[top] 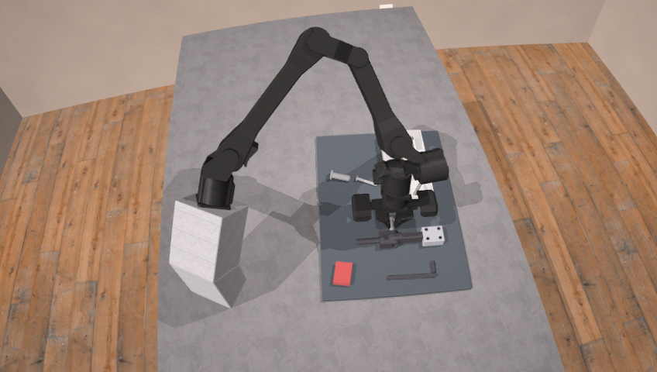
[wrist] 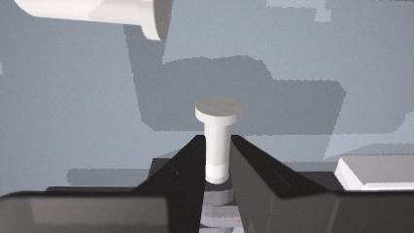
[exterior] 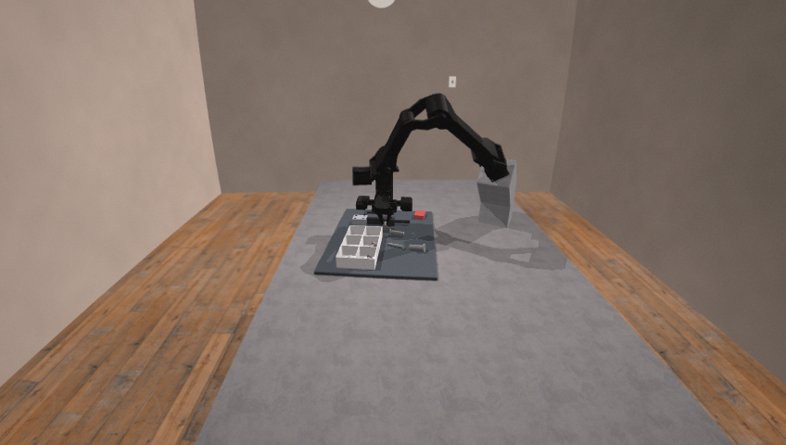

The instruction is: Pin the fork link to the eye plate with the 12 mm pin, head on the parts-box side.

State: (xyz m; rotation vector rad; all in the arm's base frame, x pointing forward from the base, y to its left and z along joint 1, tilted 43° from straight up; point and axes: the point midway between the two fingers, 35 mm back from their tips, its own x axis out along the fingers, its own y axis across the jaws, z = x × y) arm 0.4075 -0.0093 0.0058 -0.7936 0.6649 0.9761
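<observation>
Now: the eye plate 4 cm to the right of my hand, 3 cm below it and 1 cm ahead of it. From my hand the other things lie so: dark L-shaped key (13 cm to the right, 4 cm below, 4 cm ahead); then white parts box (16 cm to the left, 7 cm ahead, 3 cm below); then red block (13 cm behind, 10 cm to the right, 4 cm below).
</observation>
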